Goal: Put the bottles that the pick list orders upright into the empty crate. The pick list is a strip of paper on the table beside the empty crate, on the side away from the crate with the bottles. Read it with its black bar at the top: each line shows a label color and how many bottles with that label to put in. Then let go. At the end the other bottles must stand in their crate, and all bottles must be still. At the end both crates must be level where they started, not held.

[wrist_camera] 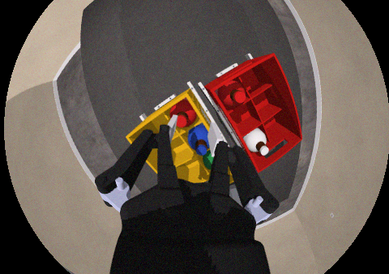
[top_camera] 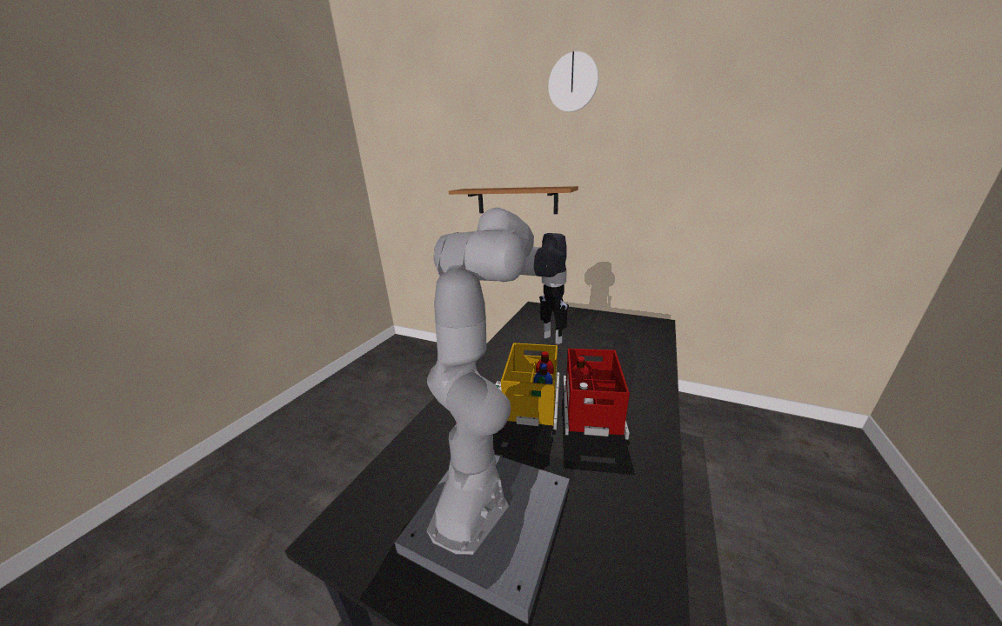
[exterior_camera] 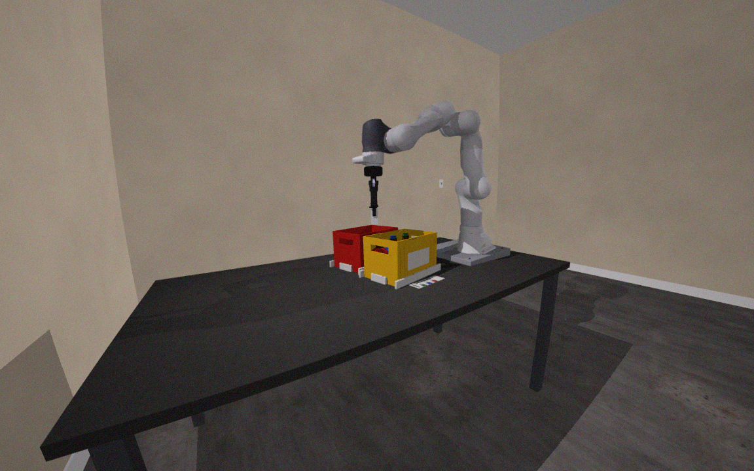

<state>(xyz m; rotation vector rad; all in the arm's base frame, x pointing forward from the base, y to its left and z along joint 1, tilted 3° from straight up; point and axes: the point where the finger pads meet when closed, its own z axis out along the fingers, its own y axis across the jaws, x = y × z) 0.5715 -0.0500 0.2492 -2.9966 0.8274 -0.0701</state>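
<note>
Now: the red crate 6 cm behind my hand, 18 cm to the right of it and 17 cm below it. From my hand the other things lie so: green-labelled bottle: 17 cm behind, 1 cm to the right, 17 cm below; then yellow crate: 10 cm behind, 5 cm to the left, 17 cm below; then blue-labelled bottle: 9 cm behind, 1 cm to the left, 17 cm below.
</note>
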